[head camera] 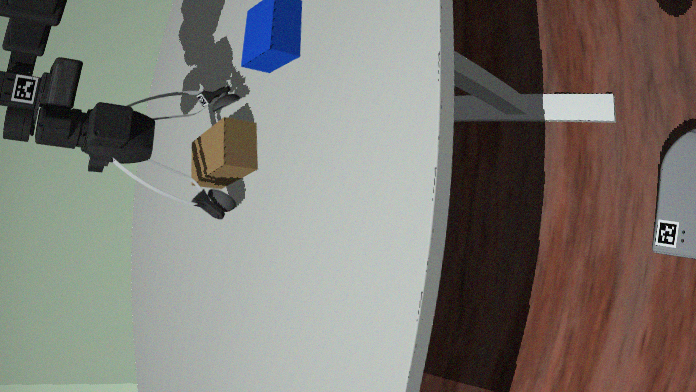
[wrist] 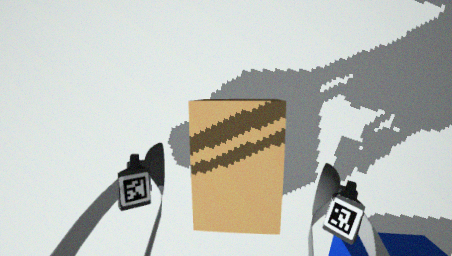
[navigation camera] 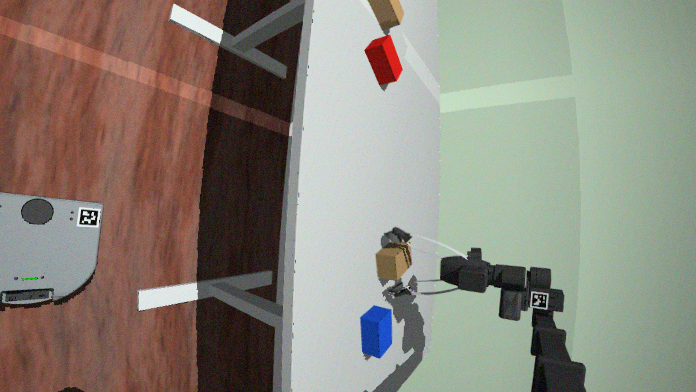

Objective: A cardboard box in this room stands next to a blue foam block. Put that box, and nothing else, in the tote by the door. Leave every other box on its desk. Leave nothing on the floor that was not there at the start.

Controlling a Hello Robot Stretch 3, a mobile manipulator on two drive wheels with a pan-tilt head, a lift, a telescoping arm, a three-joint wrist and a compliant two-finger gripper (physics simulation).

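Seen in the pictures: gripper, between the fingertips: point(head camera: 234, 151) point(navigation camera: 387, 261); robot's base, origin of its link: point(navigation camera: 38, 210).
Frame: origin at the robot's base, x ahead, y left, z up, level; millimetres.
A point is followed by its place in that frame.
A tan cardboard box point(head camera: 241, 145) @[x -29, y -556, z 974 mm] point(navigation camera: 391, 263) @[x -20, y -553, z 989 mm] point(wrist: 237, 200) with dark stripes stands on the pale desk point(head camera: 325, 250) @[x 66, y -412, z 951 mm] point(navigation camera: 350, 175) @[x 153, y -422, z 950 mm] point(wrist: 75, 75). A blue foam block point(head camera: 270, 40) @[x -151, y -507, z 995 mm] point(navigation camera: 376, 332) @[x -164, y -510, z 989 mm] point(wrist: 410, 245) stands beside it. My gripper point(head camera: 225, 150) @[x -22, y -588, z 964 mm] point(navigation camera: 396, 263) @[x -22, y -588, z 964 mm] point(wrist: 240, 171) @[x -22, y -588, z 964 mm] is open around the box, one finger on each side. The wrist view shows a gap between the box and each finger. One finger is on the side facing the blue block. The tote by the door does not show in these views.
In the navigation view, a red block point(navigation camera: 384, 60) @[x 421, y -464, z 987 mm] and another cardboard box point(navigation camera: 387, 14) @[x 563, y -477, z 981 mm] stand farther along the desk. Desk feet point(head camera: 577, 107) @[x -320, y -473, z 26 mm] point(navigation camera: 167, 296) @[x -323, y -460, z 25 mm] reach out over the floor. My base point(head camera: 680, 175) @[x -141, y -109, z 160 mm] point(navigation camera: 50, 250) @[x -107, y -42, z 160 mm] is in front of the desk. A green wall point(head camera: 75, 275) @[x 283, y -1102, z 1091 mm] point(navigation camera: 510, 175) @[x 285, y -1102, z 1209 mm] is behind it.
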